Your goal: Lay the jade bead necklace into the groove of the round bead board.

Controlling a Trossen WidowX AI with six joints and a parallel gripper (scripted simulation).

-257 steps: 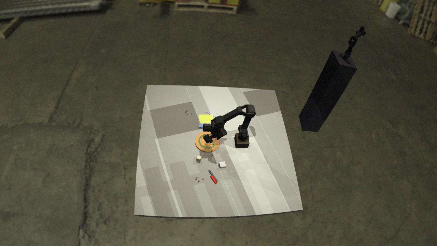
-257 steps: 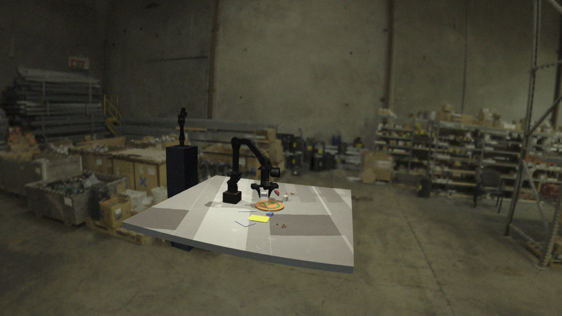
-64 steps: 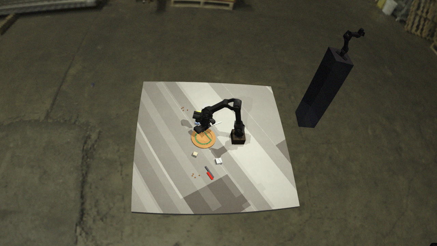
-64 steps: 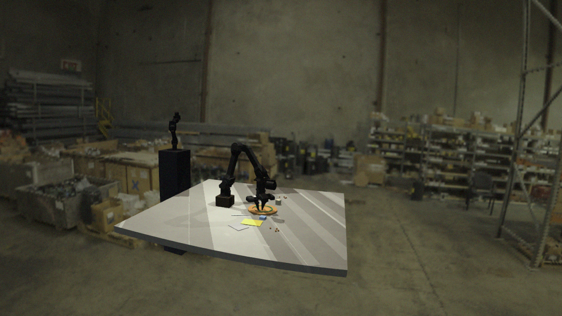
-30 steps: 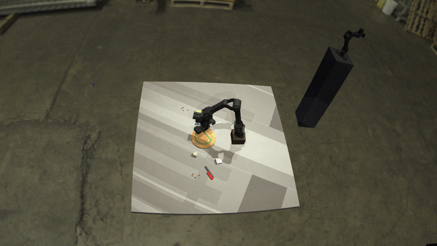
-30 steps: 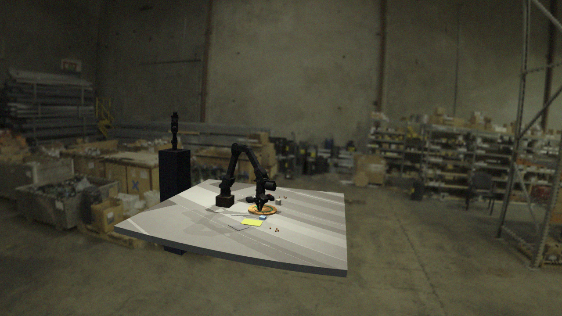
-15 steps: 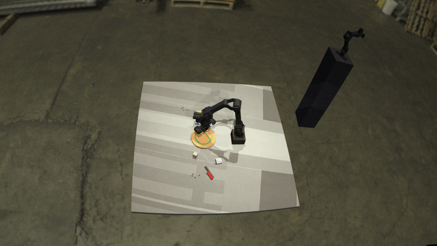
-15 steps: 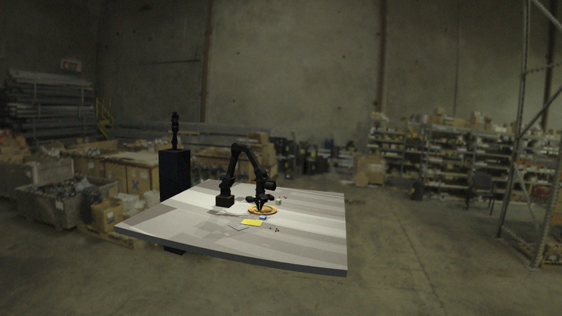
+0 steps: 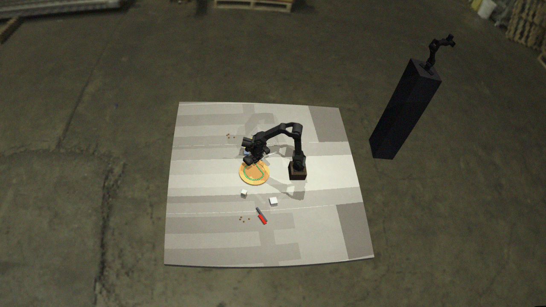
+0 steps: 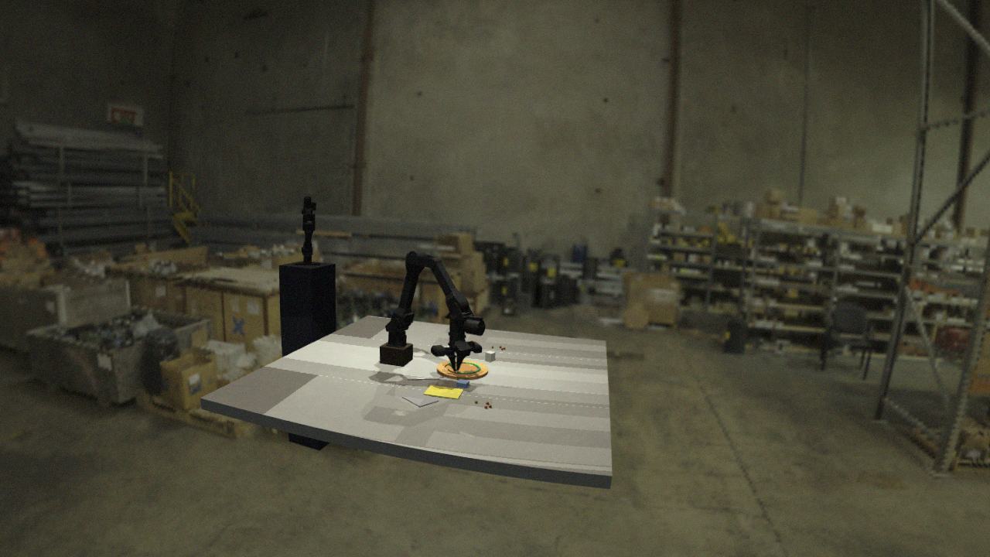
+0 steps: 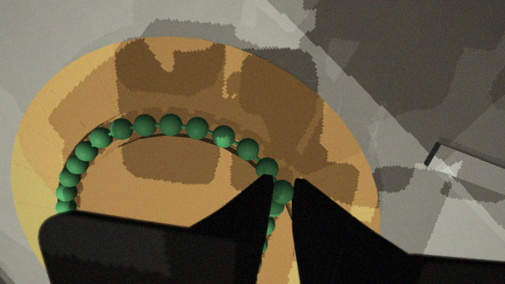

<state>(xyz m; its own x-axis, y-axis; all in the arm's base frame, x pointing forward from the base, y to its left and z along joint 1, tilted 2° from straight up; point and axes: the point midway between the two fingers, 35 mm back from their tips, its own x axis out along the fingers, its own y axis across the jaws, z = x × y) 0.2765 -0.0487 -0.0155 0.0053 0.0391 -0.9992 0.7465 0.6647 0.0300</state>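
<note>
Right now the blue block is 90 mm to the right of my gripper tip, 60 mm ahead of it and 10 mm below it. Round my gripper tip: yellow pad (170 mm to the right, 20 mm below, 20 mm ahead); then white strip (100 mm behind, 90 mm to the right, 20 mm below); then cream cube (240 mm to the left, 70 mm ahead).
</note>
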